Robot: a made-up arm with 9 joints. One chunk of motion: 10 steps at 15 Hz.
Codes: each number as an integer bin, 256 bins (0 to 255) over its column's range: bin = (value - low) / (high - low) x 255, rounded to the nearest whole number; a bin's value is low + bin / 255 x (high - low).
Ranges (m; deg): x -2.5..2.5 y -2.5..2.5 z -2.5..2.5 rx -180..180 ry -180..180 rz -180..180
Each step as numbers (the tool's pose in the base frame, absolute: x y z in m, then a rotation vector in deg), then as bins.
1 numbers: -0.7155 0.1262 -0.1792 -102.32 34.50 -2.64
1 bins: 91 134 118 55 152 126
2 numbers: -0.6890 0.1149 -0.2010 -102.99 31.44 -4.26
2 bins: 92 133 117 55 150 124
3 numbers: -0.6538 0.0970 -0.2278 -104.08 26.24 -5.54
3 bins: 94 132 116 54 146 124
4 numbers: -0.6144 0.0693 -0.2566 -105.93 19.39 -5.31
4 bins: 96 131 114 52 141 124
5 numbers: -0.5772 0.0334 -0.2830 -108.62 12.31 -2.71
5 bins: 98 129 113 51 136 126
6 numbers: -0.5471 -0.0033 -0.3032 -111.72 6.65 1.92
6 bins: 100 127 112 48 132 129
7 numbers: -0.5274 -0.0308 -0.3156 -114.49 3.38 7.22
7 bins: 101 126 111 46 130 133
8 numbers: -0.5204 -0.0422 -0.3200 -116.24 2.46 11.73
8 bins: 101 125 111 45 129 136
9 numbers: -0.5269 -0.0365 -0.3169 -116.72 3.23 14.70
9 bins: 101 126 111 45 130 138
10 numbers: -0.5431 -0.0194 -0.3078 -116.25 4.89 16.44
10 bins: 100 127 112 45 131 139
